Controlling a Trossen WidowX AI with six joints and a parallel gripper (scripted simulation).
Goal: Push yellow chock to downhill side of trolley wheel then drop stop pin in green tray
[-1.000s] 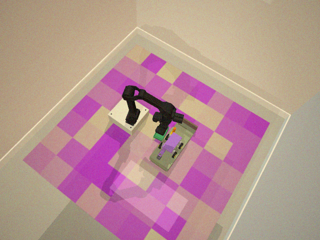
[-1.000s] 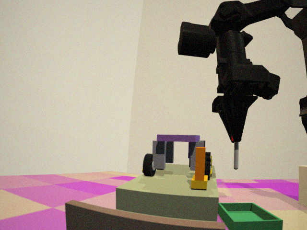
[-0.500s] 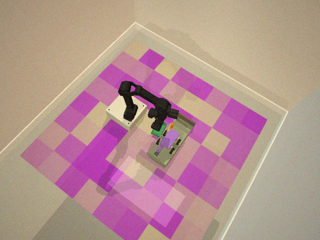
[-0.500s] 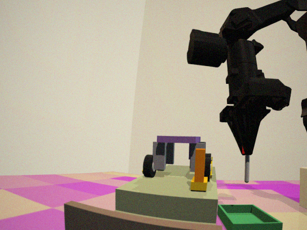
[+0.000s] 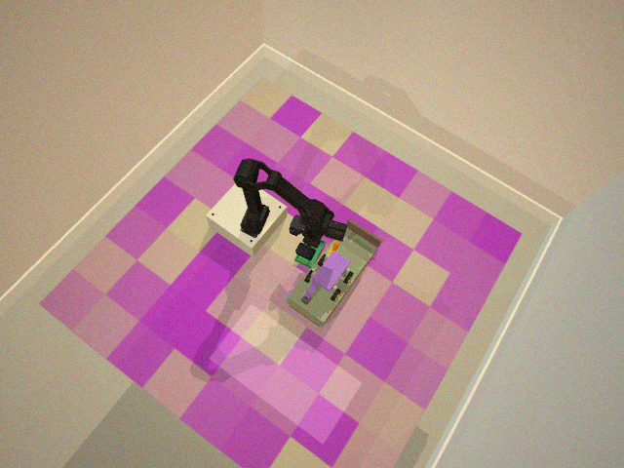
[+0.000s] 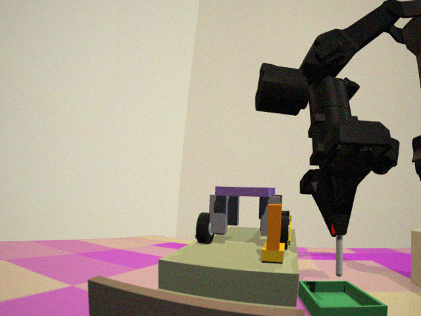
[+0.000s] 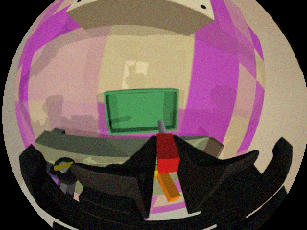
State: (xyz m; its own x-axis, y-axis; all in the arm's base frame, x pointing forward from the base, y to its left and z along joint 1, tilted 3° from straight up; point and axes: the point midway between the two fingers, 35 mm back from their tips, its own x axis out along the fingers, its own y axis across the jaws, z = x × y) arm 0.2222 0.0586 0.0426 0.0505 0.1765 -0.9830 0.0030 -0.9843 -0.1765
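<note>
The green tray is 1 cm behind my gripper tip, 2 cm to the right of it and 10 cm below it. The rest, counted from my gripper tip: yellow chock (7 cm ahead, 2 cm to the right, 1 cm below); then red-headed stop pin (right at my gripper tip); then trolley (11 cm ahead, 11 cm to the right, 2 cm above).
</note>
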